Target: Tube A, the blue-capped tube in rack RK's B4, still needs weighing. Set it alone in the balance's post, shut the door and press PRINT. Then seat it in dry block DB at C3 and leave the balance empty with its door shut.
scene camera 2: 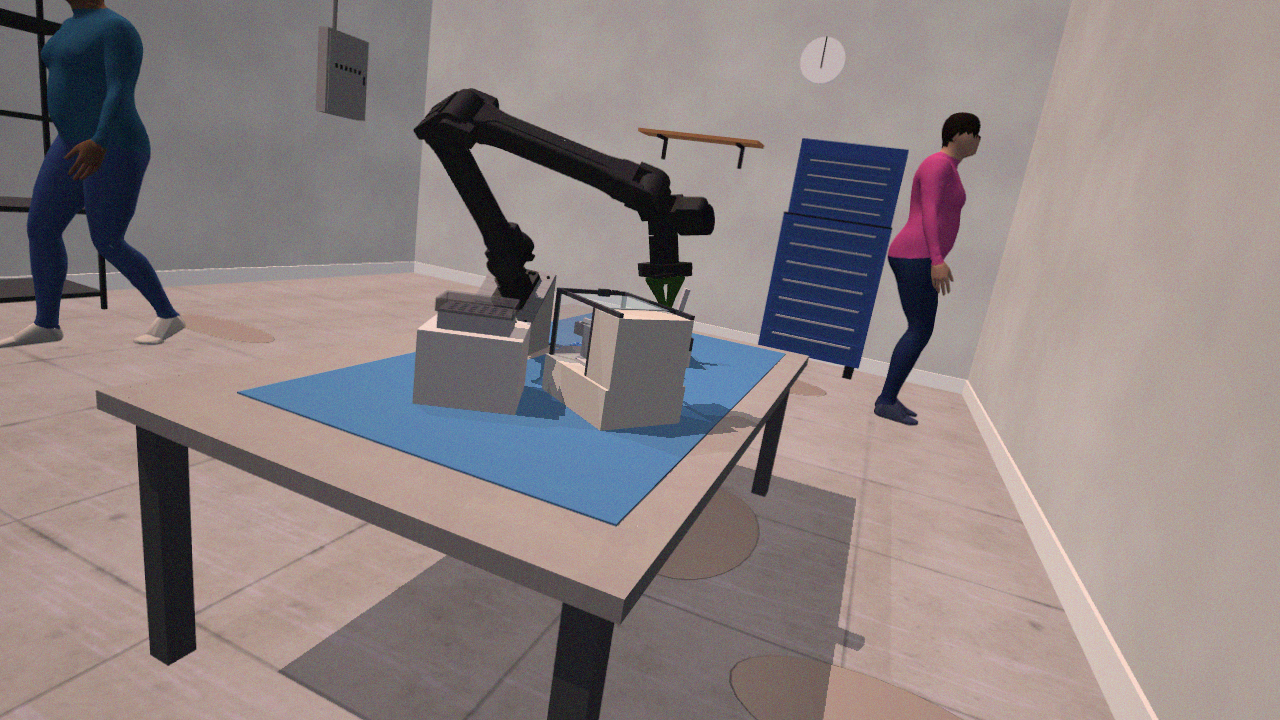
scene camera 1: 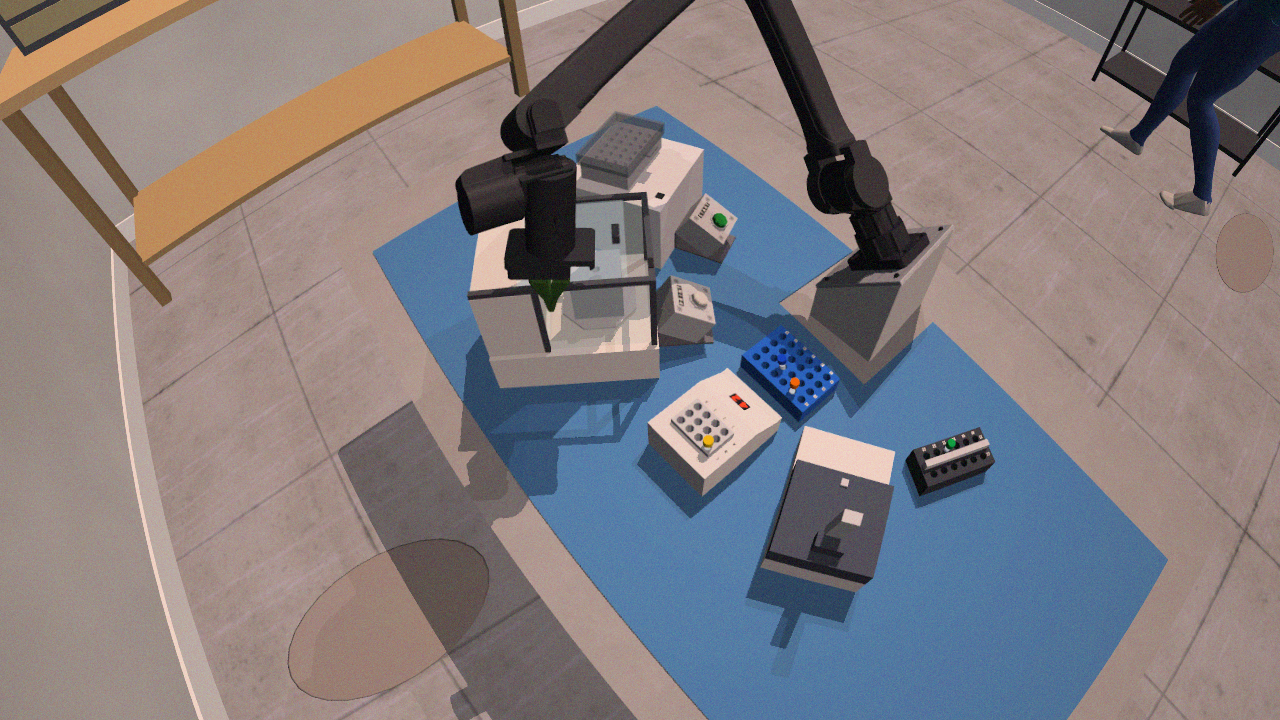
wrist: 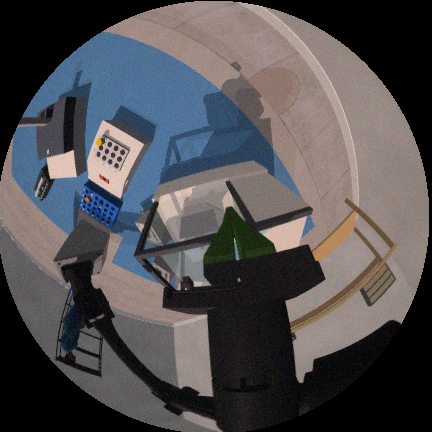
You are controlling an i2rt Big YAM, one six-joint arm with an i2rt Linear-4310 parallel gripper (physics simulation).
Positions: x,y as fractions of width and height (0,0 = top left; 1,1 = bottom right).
Scene:
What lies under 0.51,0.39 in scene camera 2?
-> My gripper.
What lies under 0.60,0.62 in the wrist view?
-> My gripper.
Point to a lidded box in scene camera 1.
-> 0.49,0.21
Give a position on a flat grey device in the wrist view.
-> At 0.14,0.30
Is my gripper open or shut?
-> Shut.

